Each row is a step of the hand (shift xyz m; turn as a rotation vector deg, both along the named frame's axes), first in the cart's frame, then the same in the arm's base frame.
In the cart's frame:
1: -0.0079 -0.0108 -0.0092 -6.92 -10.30 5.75
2: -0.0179 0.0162 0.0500 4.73 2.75 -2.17
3: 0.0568 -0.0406 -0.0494 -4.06 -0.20 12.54
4: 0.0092 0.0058 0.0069 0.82 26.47 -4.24
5: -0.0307 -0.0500 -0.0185 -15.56 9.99 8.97
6: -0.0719 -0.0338 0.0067 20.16 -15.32 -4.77
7: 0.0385 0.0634 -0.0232 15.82 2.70 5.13
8: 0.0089 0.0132 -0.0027 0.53 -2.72 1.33
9: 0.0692 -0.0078 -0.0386 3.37 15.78 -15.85
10: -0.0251 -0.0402 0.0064 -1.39 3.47 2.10
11: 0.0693 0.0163 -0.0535 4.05 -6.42 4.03
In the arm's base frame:
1: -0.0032 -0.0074 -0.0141 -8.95 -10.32 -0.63
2: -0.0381 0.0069 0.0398 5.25 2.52 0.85
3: 0.0721 -0.0357 -0.0289 -9.24 -2.44 9.08
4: 0.0052 0.0029 0.0114 3.13 26.41 3.47
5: -0.0201 -0.0402 -0.0420 -17.74 9.71 3.68
6: -0.0679 -0.0247 -0.0337 19.87 -16.39 0.56
7: 0.0460 0.0613 0.0127 11.90 -0.60 11.91
8: 0.0094 0.0122 0.0049 -0.17 -2.99 0.68
9: 0.0790 -0.0081 -0.0058 10.40 18.32 -8.24
10: -0.0261 -0.0370 -0.0155 -2.12 3.07 2.12
11: 0.0862 0.0185 -0.0125 1.70 -7.63 3.58

